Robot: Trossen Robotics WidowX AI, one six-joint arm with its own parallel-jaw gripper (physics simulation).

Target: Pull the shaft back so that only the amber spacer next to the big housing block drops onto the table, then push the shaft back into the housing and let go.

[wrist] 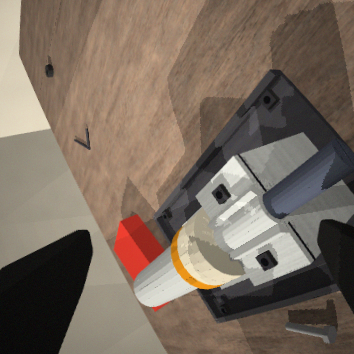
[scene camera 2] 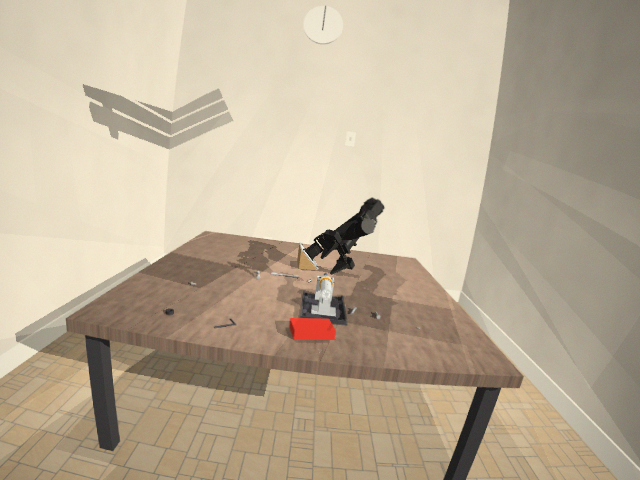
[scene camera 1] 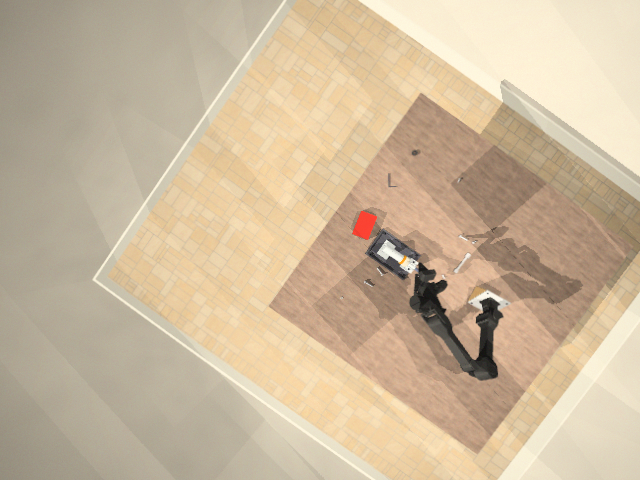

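Where they show: gripper, fingertip midpoint: [wrist: 205, 236] [scene camera 2: 326, 266] [scene camera 1: 417, 268]; arm's base, link origin: [scene camera 2: 308, 254] [scene camera 1: 489, 302].
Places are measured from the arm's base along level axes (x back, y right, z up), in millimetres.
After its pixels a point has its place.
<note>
The blue-grey shaft [wrist: 309, 181] {x -373, y -75, z 31 mm} sticks out of a light grey block [wrist: 297, 243] [scene camera 1: 411, 265] with two dark bolts. On the block's other side is a cream cylinder [wrist: 199, 256] {x -441, y -75, z 46 mm} with the amber ring [wrist: 179, 266] {x -464, y -74, z 46 mm} [scene camera 1: 402, 260] {x -468, y -79, z 44 mm} [scene camera 2: 326, 277] around it, then a smooth grey cylinder [wrist: 162, 284]. The ring is up on the assembly, above the dark base tray [wrist: 239, 125] [scene camera 2: 342, 314]. My gripper [wrist: 205, 236] {x -398, y -70, z 68 mm} [scene camera 1: 433, 279] is open and empty, by the shaft end of the assembly. The shaft's far end is cut off by the wrist view's right edge; its inner part is hidden.
A red block [scene camera 1: 364, 225] {x -697, y -42, z -26 mm} [scene camera 2: 312, 329] {x -730, y -40, z -26 mm} [wrist: 134, 245] {x -667, y -15, z -26 mm} lies past the tray's far end. A hex key [scene camera 2: 225, 324] {x -727, y 210, z -53 mm} [wrist: 88, 141] {x -696, y 191, z -55 mm}, a black nut [scene camera 2: 169, 311] {x -710, y 390, z -46 mm} [wrist: 49, 70] {x -693, y 383, z -49 mm}, a wrench [scene camera 1: 462, 262] {x -195, y 91, z -51 mm} and a bolt [wrist: 310, 330] {x -496, y -179, z -48 mm} lie on the table [scene camera 2: 392, 351] {x -755, y -274, z -56 mm}.
</note>
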